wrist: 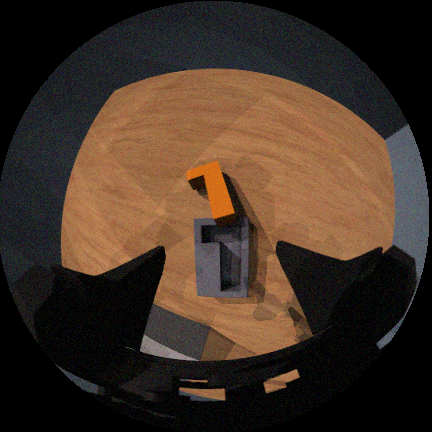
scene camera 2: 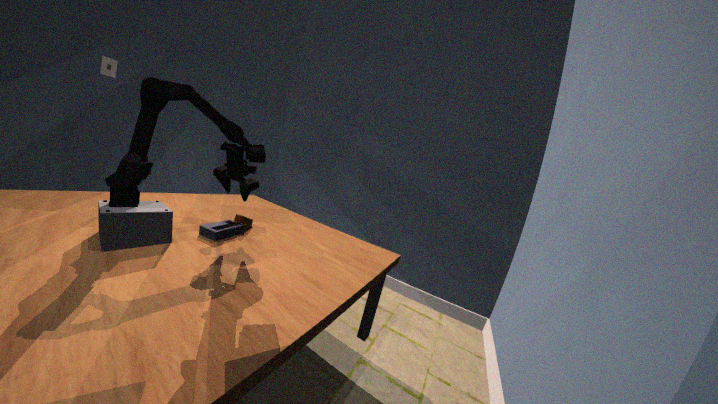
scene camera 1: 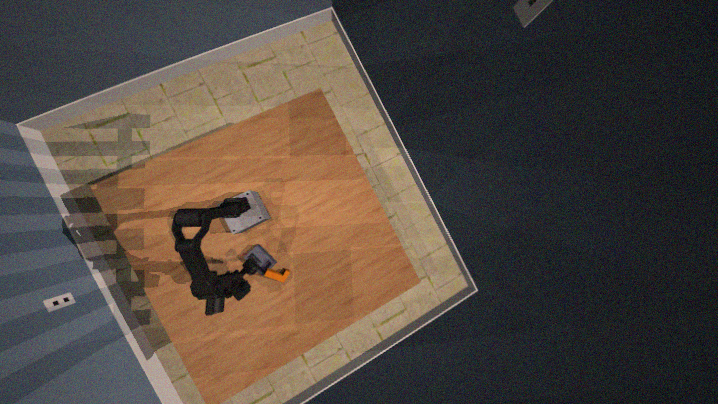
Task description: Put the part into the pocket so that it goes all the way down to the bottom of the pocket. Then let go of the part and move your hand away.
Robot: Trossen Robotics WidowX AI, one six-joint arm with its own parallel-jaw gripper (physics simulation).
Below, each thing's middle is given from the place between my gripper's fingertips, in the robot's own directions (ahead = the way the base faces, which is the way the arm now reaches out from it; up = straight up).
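My gripper's 12 cm above the orange L-shaped part [wrist: 209, 174], and it's also 5 cm to the right of that part and 6 cm short of it. There's a pocket block [wrist: 221, 253] here too, and that one's 14 cm below my hand and 4 cm behind it.
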